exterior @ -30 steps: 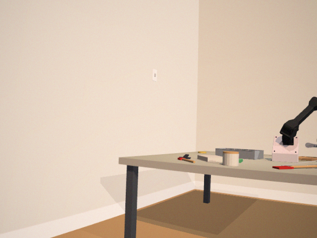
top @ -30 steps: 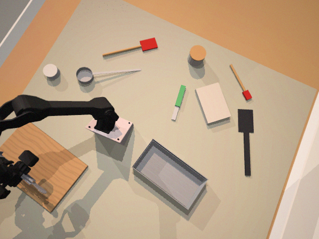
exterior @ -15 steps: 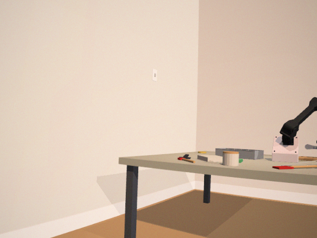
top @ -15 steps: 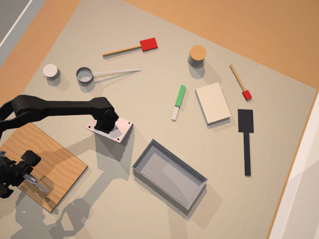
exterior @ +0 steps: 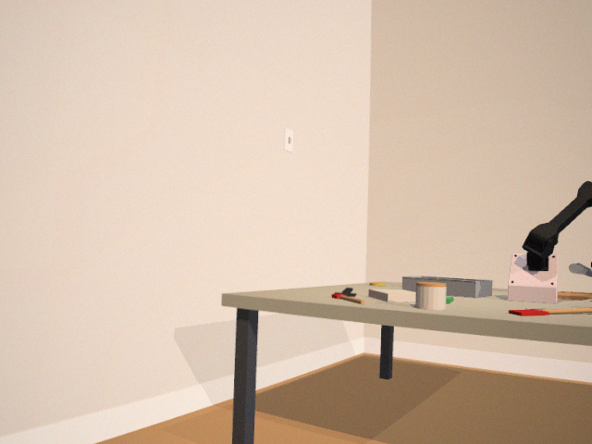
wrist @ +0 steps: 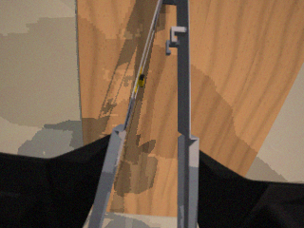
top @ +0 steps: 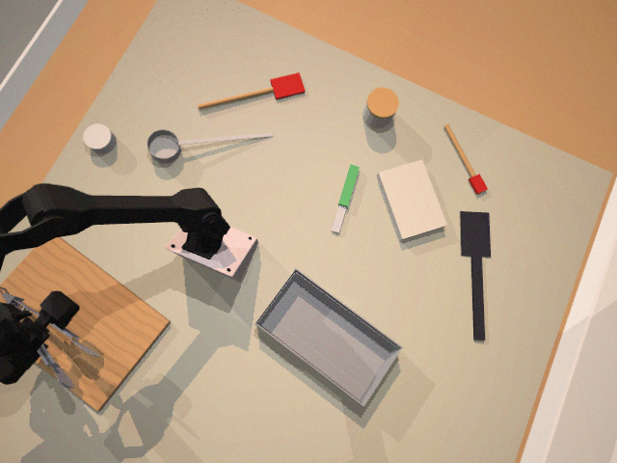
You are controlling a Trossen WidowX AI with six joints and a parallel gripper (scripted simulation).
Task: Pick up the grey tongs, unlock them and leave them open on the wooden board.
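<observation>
My gripper tip is now 5 cm past the yellow lock piece and 2 cm below it. From my gripper tip the other things lie so: wooden board: 4 cm to the left, 4 cm below; roasting tin: 56 cm ahead, 22 cm to the left, 2 cm below; green-handled tool: 54 cm to the left, 48 cm ahead, 4 cm below.
</observation>
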